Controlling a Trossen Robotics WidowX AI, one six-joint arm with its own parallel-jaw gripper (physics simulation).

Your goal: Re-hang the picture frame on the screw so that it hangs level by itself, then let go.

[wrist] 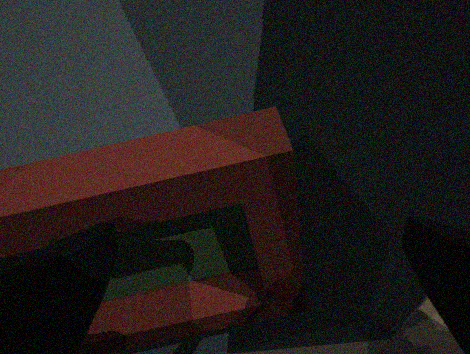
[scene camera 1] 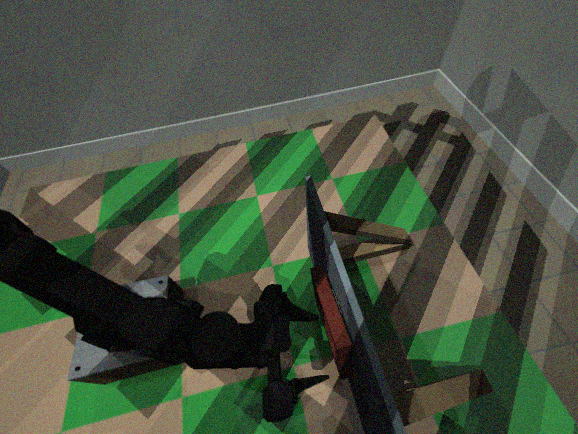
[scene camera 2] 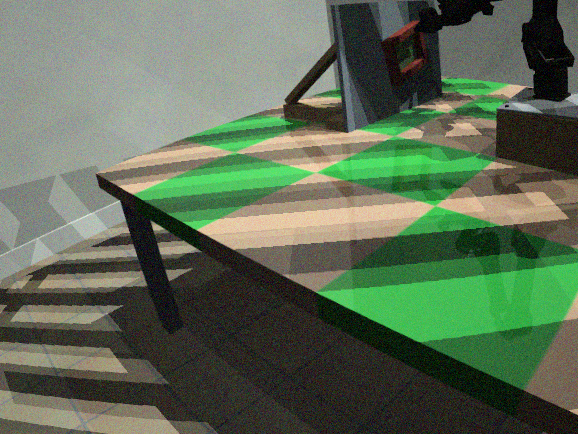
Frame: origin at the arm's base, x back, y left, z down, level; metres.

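Where they show: gripper, between the fingertips: (wrist: 259, 233) (scene camera 1: 323, 346) (scene camera 2: 424, 27); arm's base, origin of its link: (scene camera 2: 551, 96).
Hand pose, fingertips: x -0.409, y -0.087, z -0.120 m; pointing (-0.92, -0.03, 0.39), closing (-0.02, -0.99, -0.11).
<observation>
Each offset is from my fingertips to the centre of the thing. Level surfaces: height alone.
The red picture frame @[dx -0.028, dy +0.056, dz +0.065 m] (scene camera 1: 332, 310) (scene camera 2: 404, 33) (wrist: 150, 155) is on the front of the upright grey-blue board (scene camera 1: 313, 225) (scene camera 2: 360, 75) (wrist: 75, 75). It is tilted: its top bar rises toward the right in the wrist view and in scene camera 2. Its inside is green. The screw does not show. My gripper (scene camera 1: 322, 347) (wrist: 259, 233) is open and empty in front of the board. In the wrist view the left finger overlaps the frame's lower left part, and the right finger is apart, right of the frame. I cannot tell whether a finger touches the frame.
Wooden braces @[dx -0.154, dy +0.264, dz +0.095 m] (scene camera 1: 370, 227) (scene camera 2: 312, 75) support the board from behind. The robot's base block (scene camera 1: 95, 352) (scene camera 2: 537, 135) stands on the green and tan checkered table @[dz +0.232 m] (scene camera 1: 215, 250) (scene camera 2: 280, 200), on the gripper's side of the board. Striped shadows cross the table.
</observation>
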